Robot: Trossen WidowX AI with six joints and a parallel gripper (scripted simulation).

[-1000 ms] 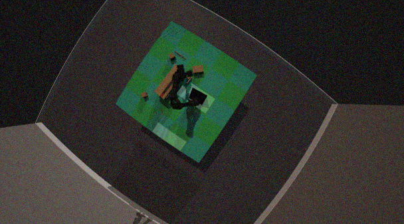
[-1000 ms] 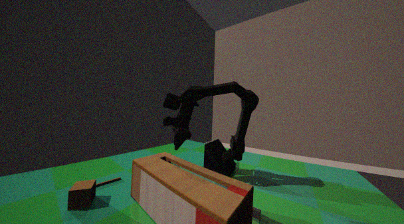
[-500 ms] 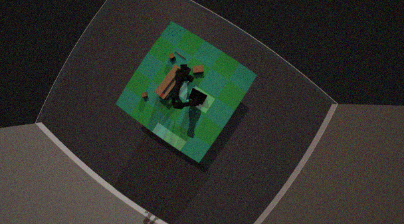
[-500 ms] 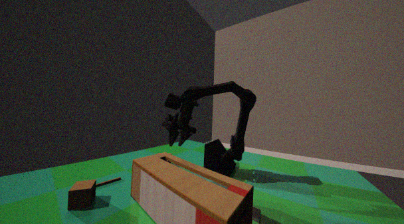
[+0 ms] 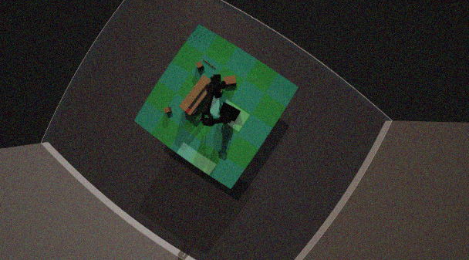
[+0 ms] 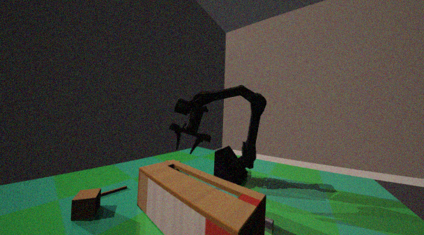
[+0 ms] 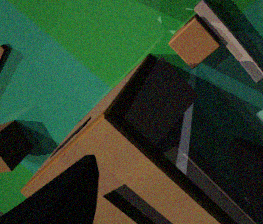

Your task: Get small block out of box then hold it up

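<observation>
The orange block is 14 cm below my gripper tip, 2 cm behind it and 1 cm to the right of it. Round my gripper tip: thin stick (24 cm ahead, 18 cm to the right, 16 cm below).
</observation>
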